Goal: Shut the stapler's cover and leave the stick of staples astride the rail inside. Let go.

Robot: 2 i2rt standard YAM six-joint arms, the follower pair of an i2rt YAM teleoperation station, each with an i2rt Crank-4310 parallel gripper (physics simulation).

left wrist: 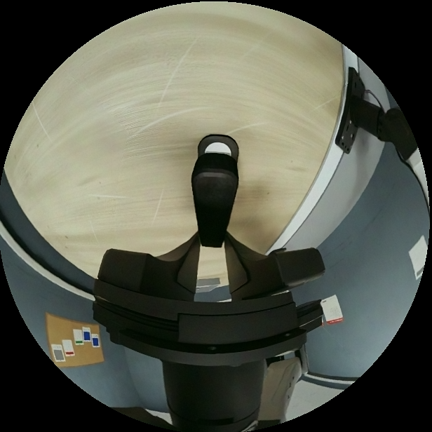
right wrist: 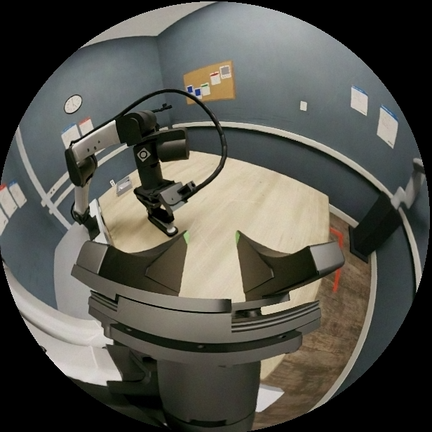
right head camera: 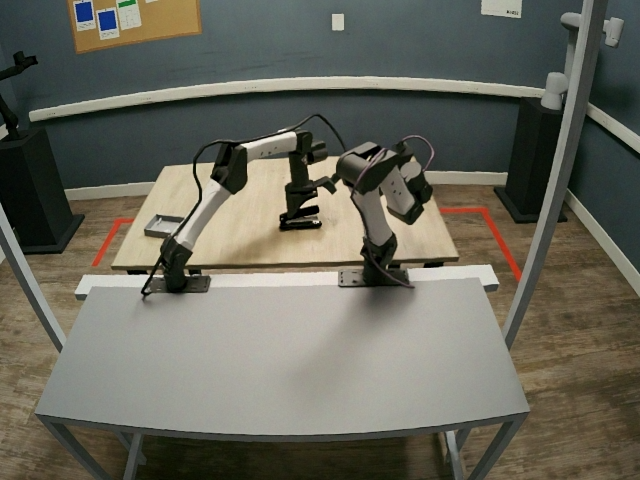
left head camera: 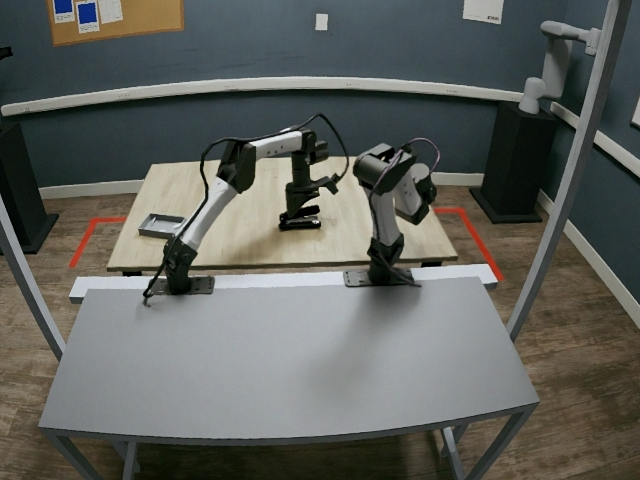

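Pixels of known places: left gripper, fingertip midpoint: [right head camera: 289, 215] [left head camera: 289, 215]; left arm's base, origin of the base link: [right head camera: 178, 286] [left head camera: 180, 288]; right arm's base, origin of the base link: [right head camera: 373, 279] [left head camera: 378, 278].
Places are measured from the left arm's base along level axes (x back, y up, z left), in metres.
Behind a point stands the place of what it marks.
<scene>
The black stapler stands on the wooden table [left head camera: 341, 242] {x -0.167, y 0.015, z -0.481 m} [right head camera: 336, 245] {x -0.153, y 0.015, z -0.470 m}. Its cover [left head camera: 311, 209] {x -0.260, y 0.078, z -0.397 m} [right head camera: 310, 210] {x -0.260, y 0.075, z -0.395 m} [left wrist: 215, 200] is tilted a little above its base [left head camera: 300, 224] {x -0.249, y 0.031, z -0.362 m} [right head camera: 301, 225] {x -0.243, y 0.031, z -0.365 m}, with a narrow gap at the free end. My left gripper [left head camera: 294, 210] {x -0.267, y 0.053, z -0.329 m} [right head camera: 293, 210] {x -0.267, y 0.053, z -0.329 m} [left wrist: 211, 231] is shut on the cover near its hinge end, pointing down. The pale anvil plate [left wrist: 218, 148] shows past the cover's tip in the left wrist view. The stick of staples cannot be made out under the cover. My right gripper [right wrist: 211, 232] is open and empty, away from the stapler.
A grey tray [left head camera: 154, 234] {x -0.231, y 0.027, z 0.117 m} [right head camera: 157, 234] {x -0.232, y 0.027, z 0.122 m} stands at the left of the table, partly behind the left arm. The right arm [left head camera: 383, 217] {x 0.042, y 0.242, z -0.538 m} [right head camera: 376, 217] {x 0.032, y 0.233, z -0.554 m} is folded at the right in both head views. The left arm's cable loops above its wrist.
</scene>
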